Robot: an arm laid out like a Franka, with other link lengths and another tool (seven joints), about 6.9 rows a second.
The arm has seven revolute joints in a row. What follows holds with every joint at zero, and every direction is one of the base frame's. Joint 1 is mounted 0.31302 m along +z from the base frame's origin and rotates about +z. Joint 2 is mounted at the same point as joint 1 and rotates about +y. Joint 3 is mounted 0.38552 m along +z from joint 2 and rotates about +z. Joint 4 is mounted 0.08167 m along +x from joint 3 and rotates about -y. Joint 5 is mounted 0.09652 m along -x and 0.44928 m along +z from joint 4 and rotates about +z. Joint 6 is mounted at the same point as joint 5 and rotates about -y. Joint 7 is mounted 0.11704 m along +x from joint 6 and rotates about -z. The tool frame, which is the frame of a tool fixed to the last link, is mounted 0.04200 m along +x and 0.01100 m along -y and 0.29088 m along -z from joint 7; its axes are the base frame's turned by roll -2.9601, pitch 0.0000 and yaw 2.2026 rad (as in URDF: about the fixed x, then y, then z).
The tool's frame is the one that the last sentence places.
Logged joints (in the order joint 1, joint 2, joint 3, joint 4, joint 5, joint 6, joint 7), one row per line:
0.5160 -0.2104 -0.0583 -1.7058 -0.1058 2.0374 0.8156
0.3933 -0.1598 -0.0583 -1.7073 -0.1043 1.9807 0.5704
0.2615 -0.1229 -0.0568 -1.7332 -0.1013 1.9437 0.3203
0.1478 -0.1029 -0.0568 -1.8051 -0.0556 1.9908 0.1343
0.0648 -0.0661 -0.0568 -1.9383 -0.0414 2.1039 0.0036
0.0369 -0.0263 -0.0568 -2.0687 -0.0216 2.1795 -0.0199
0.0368 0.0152 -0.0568 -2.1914 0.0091 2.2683 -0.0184
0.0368 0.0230 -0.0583 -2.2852 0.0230 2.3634 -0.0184
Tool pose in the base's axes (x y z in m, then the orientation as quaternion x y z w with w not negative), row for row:
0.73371 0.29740 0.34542 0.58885 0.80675 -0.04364 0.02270
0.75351 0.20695 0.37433 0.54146 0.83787 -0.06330 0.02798
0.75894 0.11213 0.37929 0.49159 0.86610 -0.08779 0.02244
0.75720 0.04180 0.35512 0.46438 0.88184 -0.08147 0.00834
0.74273 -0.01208 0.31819 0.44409 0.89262 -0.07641 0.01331
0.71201 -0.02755 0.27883 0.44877 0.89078 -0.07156 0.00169
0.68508 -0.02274 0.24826 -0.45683 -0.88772 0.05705 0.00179
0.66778 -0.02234 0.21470 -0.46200 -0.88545 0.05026 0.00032
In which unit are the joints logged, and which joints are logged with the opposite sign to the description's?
The joints are logged in radians. Opposite sign: joint 2.
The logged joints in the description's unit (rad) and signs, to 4 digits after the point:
0.5160 0.2104 -0.0583 -1.7058 -0.1058 2.0374 0.8156
0.3933 0.1598 -0.0583 -1.7073 -0.1043 1.9807 0.5704
0.2615 0.1229 -0.0568 -1.7332 -0.1013 1.9437 0.3203
0.1478 0.1029 -0.0568 -1.8051 -0.0556 1.9908 0.1343
0.0648 0.0661 -0.0568 -1.9383 -0.0414 2.1039 0.0036
0.0369 0.0263 -0.0568 -2.0687 -0.0216 2.1795 -0.0199
0.0368 -0.0152 -0.0568 -2.1914 0.0091 2.2683 -0.0184
0.0368 -0.0230 -0.0583 -2.2852 0.0230 2.3634 -0.0184

